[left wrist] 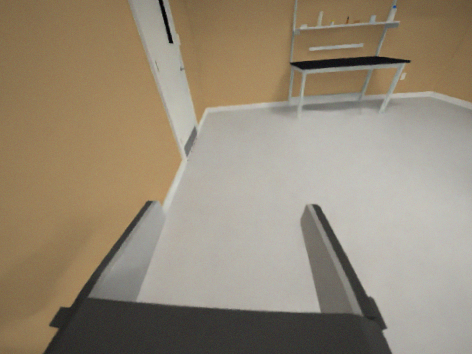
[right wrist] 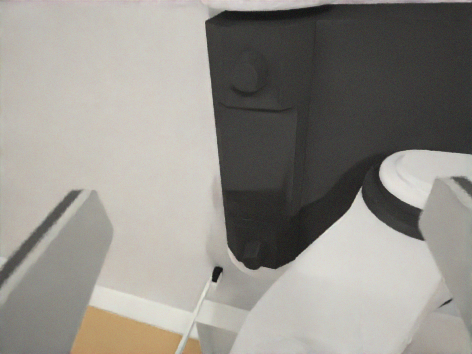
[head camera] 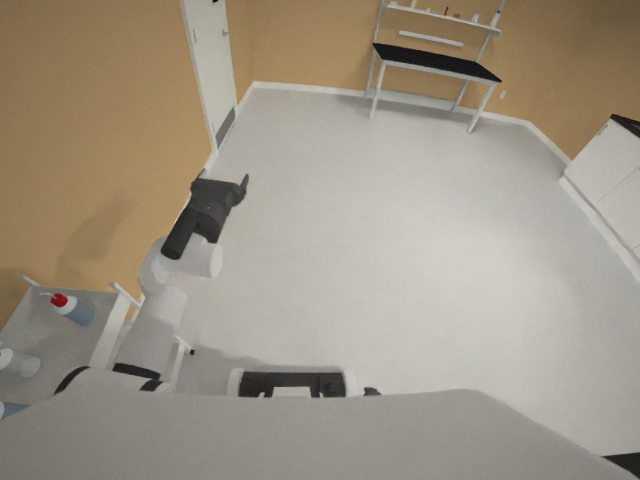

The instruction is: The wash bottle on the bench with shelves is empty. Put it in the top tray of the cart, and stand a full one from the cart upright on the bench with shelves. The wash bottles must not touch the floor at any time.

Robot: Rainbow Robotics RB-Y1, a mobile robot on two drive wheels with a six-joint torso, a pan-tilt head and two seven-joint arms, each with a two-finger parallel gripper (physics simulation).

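Frame: origin at the robot's base, x ahead, y left, z up, level; metres.
Where they show: left gripper, between the fingertips: (left wrist: 231, 211) (head camera: 226, 174); right gripper, between the fingertips: (right wrist: 259, 206).
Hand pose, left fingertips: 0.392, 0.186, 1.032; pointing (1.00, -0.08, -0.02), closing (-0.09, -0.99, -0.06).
Note:
Things, the pixels of their top centre, and the offset from my left fingertips, as dx, dy, dz. "spot": a spot on its surface instead.
- cart's top tray, a spot on its surface: (head camera: 108, 333) spot: -0.324, +0.362, -0.328
- red-capped wash bottle, centre of its top: (head camera: 45, 293) -0.268, +0.497, -0.196
- blue bottle, a spot on its surface: (head camera: 11, 409) spot: -0.544, +0.512, -0.289
- cart leg with a black caster, a spot on its surface: (right wrist: 217, 274) (head camera: 191, 352) spot: -0.214, +0.355, -0.994
The bench with shelves (head camera: 434, 59) (left wrist: 350, 63) stands at the far wall. A pale bottle with a blue cap (head camera: 495, 19) (left wrist: 392, 13) stands at its shelf's right end; its contents cannot be told. The cart's top tray (head camera: 108, 333) is at the lower left of the head view. In it are a red-capped wash bottle (head camera: 76, 311) with blue liquid and a yellow-capped, clear-looking one (head camera: 20, 363). Part of another blue bottle (head camera: 11, 409) shows below. My left gripper (head camera: 224, 174) (left wrist: 231, 211) is open and empty above the floor. My right gripper (right wrist: 259, 206) is open and empty beside my base.
A white door (head camera: 209, 72) (left wrist: 167, 75) is in the left wall. White cabinets (head camera: 607, 180) stand at the right. Small items stand along the bench's shelf (head camera: 439, 18) (left wrist: 345, 26). A cart leg with a black caster (head camera: 192, 352) (right wrist: 217, 274) is close to my base.

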